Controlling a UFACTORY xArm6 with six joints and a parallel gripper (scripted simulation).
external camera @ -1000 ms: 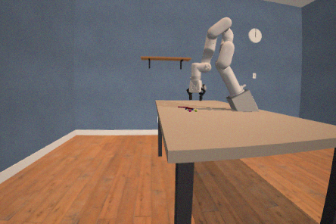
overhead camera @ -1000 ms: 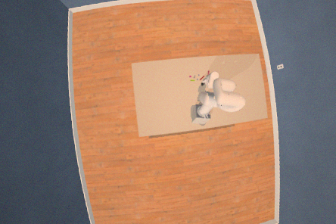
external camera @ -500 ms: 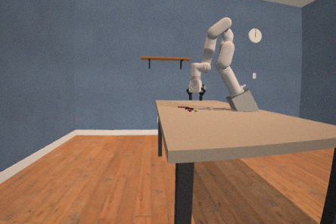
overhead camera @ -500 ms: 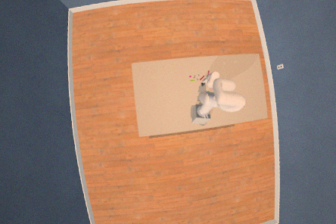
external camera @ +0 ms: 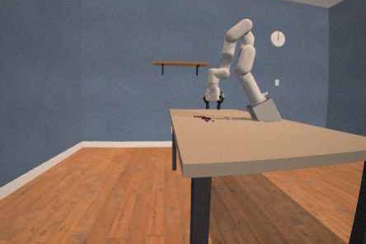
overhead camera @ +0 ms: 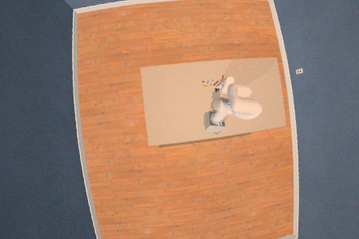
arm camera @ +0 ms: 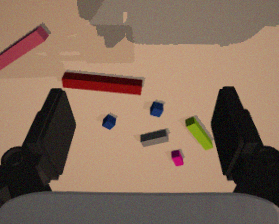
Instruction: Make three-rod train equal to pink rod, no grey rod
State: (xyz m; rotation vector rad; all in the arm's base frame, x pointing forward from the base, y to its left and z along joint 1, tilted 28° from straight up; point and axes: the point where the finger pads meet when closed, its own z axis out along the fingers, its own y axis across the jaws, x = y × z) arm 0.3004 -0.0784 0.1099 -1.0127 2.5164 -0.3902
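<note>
Right now my hand is 70 mm short of the grey rod, 80 mm to the right of it and 70 mm above it. From my hand the other things lie so: red rod (50 mm ahead, 10 mm to the right, 70 mm below); then pink rod (80 mm ahead, 90 mm to the right, 70 mm below); then lime rod (40 mm ahead, 110 mm to the left, 70 mm below).
</note>
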